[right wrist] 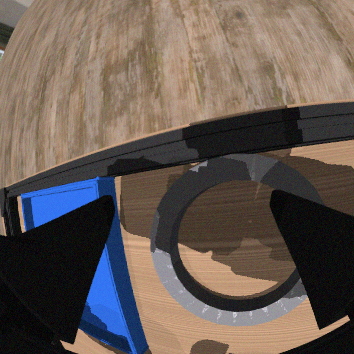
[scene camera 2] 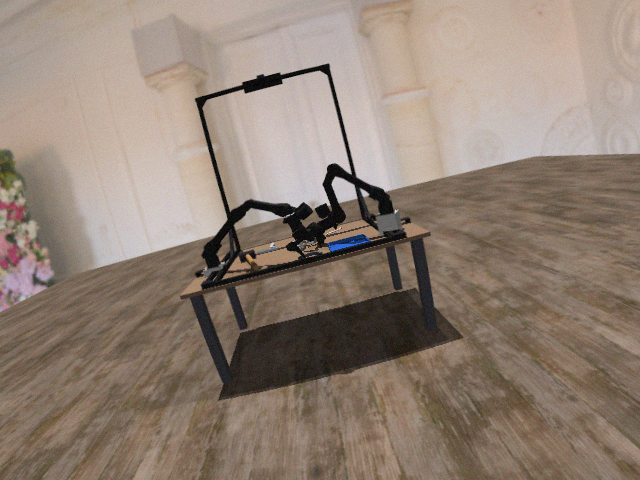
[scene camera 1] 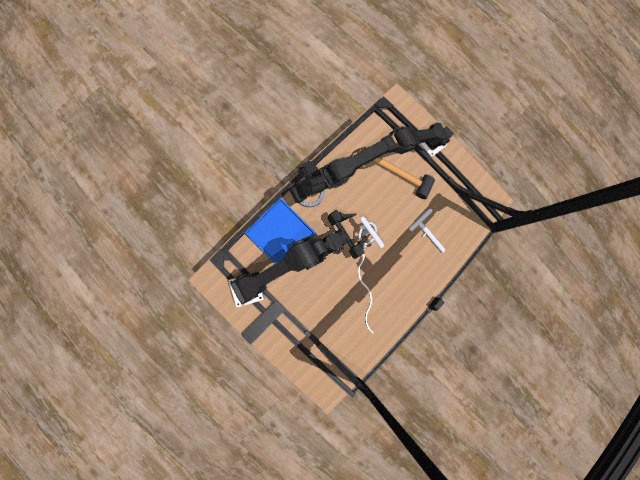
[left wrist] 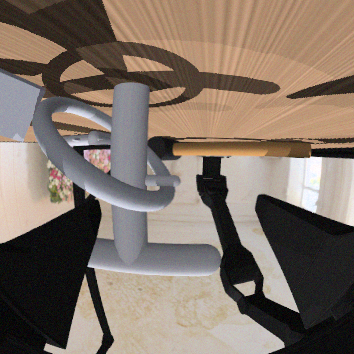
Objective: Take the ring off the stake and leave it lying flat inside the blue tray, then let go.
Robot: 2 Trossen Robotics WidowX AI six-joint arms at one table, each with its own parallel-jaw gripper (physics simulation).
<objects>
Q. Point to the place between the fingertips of my left gripper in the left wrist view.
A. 180, 205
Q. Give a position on a blue tray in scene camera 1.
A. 279, 227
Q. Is my left gripper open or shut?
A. Open.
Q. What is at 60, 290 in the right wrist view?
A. My right gripper.
</objects>
